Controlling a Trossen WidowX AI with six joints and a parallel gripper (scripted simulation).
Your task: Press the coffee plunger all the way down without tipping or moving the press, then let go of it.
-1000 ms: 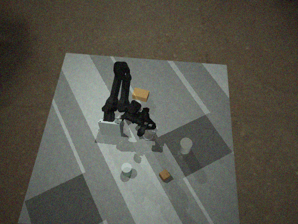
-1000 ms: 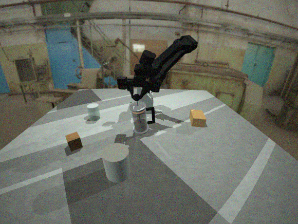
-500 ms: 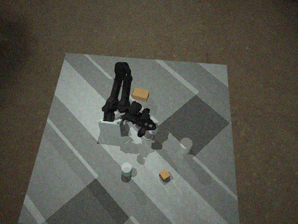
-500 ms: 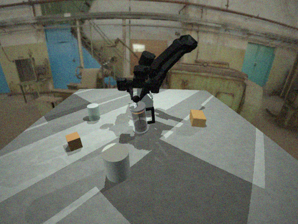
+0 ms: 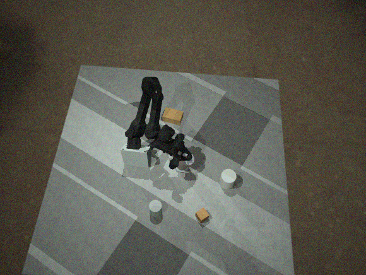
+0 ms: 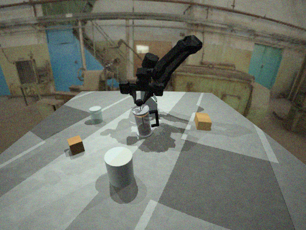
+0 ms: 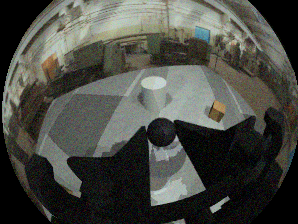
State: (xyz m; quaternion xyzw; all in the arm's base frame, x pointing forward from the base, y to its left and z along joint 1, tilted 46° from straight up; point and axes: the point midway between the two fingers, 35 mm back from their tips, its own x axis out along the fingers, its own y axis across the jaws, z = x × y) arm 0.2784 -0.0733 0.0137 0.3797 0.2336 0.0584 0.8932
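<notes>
My gripper tip is 30 mm past the coffee press, 30 mm to the right of it and 80 mm above it. The rest, counted from my gripper tip: orange cube 90 mm ahead, 250 mm to the right, 150 mm below; orange block 130 mm behind, 330 mm to the left, 150 mm below.
</notes>
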